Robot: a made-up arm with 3 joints. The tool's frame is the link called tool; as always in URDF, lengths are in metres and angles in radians. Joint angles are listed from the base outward. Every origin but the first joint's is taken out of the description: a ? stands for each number. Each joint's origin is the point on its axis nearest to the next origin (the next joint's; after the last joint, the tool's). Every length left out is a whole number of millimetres.
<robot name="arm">
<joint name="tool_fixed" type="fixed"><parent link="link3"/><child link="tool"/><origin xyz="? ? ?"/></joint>
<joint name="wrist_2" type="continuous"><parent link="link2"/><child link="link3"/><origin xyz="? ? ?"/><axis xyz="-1 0 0"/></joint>
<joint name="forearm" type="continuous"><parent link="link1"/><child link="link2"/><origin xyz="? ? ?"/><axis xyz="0 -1 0"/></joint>
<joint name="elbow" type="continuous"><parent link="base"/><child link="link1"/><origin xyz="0.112 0 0.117"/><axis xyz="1 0 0"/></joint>
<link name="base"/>
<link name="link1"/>
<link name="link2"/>
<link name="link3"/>
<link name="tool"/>
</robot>
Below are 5 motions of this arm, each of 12 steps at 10 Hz.
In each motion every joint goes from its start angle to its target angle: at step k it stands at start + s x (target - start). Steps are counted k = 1, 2, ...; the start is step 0. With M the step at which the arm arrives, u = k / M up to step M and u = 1 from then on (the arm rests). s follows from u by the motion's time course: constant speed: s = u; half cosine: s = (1 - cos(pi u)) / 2; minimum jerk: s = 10 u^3 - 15 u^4 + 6 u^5.
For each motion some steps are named. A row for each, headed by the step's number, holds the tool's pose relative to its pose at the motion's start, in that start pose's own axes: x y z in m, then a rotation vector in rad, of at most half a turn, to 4 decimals.
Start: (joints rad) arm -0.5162 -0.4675 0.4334
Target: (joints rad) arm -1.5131 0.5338 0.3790
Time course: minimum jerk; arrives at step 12
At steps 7, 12:
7: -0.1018 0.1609 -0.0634 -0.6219 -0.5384 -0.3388
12: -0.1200 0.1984 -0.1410 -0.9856 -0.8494 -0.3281

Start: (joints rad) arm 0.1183 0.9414 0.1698
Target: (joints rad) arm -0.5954 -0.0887 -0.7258
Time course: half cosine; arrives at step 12
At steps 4, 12:
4: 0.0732 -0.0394 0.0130 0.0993 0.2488 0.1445
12: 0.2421 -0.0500 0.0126 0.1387 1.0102 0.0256

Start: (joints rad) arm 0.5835 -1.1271 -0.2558
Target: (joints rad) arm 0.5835 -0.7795 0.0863
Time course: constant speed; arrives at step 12
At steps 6, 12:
6: -0.0300 0.0350 -0.0081 -0.1706 -0.1715 0.0295
12: -0.0615 0.0703 -0.0290 -0.3386 -0.3480 0.0296

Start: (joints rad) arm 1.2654 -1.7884 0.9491
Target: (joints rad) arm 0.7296 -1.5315 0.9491
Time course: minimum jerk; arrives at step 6
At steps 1, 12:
1: 0.0000 0.0015 0.0009 0.0040 0.0098 -0.0182
12: 0.0181 0.0499 0.0313 0.0478 0.2890 -0.5155

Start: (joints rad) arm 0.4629 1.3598 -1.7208
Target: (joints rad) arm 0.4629 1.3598 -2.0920
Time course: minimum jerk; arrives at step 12
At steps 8, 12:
8: 0.0000 -0.0624 -0.0396 0.2933 0.0000 0.0000
12: 0.0000 -0.0768 -0.0531 0.3712 0.0000 0.0000

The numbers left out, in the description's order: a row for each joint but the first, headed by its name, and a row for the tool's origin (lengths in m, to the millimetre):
tool: 0 -0.103 0.231
wrist_2: -0.117 0 -0.038
forearm: 0 -0.043 0.006

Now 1 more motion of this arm.
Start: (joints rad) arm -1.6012 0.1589 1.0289
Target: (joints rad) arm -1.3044 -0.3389 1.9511
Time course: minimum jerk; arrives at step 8
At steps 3, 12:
3: 0.0202 0.0330 0.0226 -0.1720 0.0620 0.1224
12: 0.0104 0.1154 0.0396 -0.6046 0.0132 0.5006

